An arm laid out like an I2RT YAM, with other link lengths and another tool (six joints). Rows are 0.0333 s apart.
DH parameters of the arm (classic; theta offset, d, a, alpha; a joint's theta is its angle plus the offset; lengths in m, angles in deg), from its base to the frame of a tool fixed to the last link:
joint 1: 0 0.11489 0.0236 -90
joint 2: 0 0 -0.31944 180
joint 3: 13.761 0 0.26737 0
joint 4: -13.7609 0.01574 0.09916 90
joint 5: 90 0.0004 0 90
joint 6: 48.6 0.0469 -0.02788 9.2
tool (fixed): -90 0.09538 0 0
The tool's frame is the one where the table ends.
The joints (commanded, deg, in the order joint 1, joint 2, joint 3, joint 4, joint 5, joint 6), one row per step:
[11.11, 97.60, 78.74, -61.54, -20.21, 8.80]
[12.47, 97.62, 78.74, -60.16, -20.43, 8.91]
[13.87, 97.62, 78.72, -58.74, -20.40, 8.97]
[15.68, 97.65, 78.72, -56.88, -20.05, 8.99]
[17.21, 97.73, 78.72, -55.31, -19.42, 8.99]
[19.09, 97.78, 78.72, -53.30, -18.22, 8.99]
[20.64, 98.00, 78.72, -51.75, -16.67, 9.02]
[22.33, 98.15, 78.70, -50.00, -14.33, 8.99]
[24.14, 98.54, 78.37, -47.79, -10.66, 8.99]
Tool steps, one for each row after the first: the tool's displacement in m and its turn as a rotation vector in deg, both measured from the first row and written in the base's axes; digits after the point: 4 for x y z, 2 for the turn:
[0.0023, 0.0107, 0.0018, 0.50, -1.25, 1.30]
[0.0045, 0.0214, 0.0035, 0.80, -2.59, 2.64]
[0.0072, 0.0349, 0.0057, 0.93, -4.43, 4.36]
[0.0094, 0.0458, 0.0071, 0.76, -6.01, 5.75]
[0.0124, 0.0587, 0.0092, 0.25, -8.20, 7.32]
[0.0149, 0.0683, 0.0092, -0.71, -9.88, 8.43]
[0.0181, 0.0776, 0.0098, -2.27, -12.06, 9.47]
[0.0228, 0.0856, 0.0072, -4.99, -14.57, 10.17]

